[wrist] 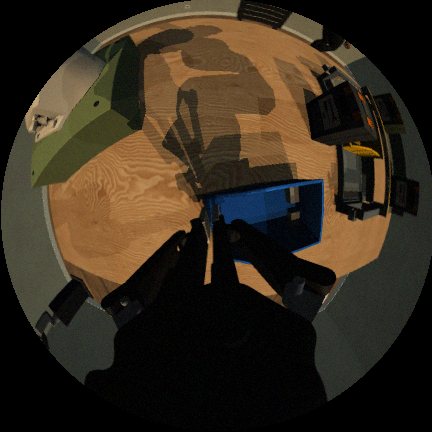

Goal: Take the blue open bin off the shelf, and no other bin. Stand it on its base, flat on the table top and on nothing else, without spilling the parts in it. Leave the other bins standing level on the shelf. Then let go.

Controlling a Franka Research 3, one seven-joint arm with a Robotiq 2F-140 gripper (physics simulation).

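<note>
The blue open bin (255, 202) lies right of centre in the wrist view, open side toward the camera. Two small beige parts (292, 195) (293, 215) show inside it. My gripper (211, 213) is shut on the bin's left side wall, one finger outside the wall and the other inside the bin. The fingers and linkage hide the near left part of the bin. The bin's underside is hidden, and I cannot tell whether it touches the wooden table top (100, 215). The shelf and the other bins cannot be made out.
A large green block-like object (90, 135) stands at the left, with a pale machine part (75, 90) beside it. At the right are a black case with orange marks (337, 117), a yellow item (361, 149) and a dark open frame (341, 185). Broad shadows cross the table.
</note>
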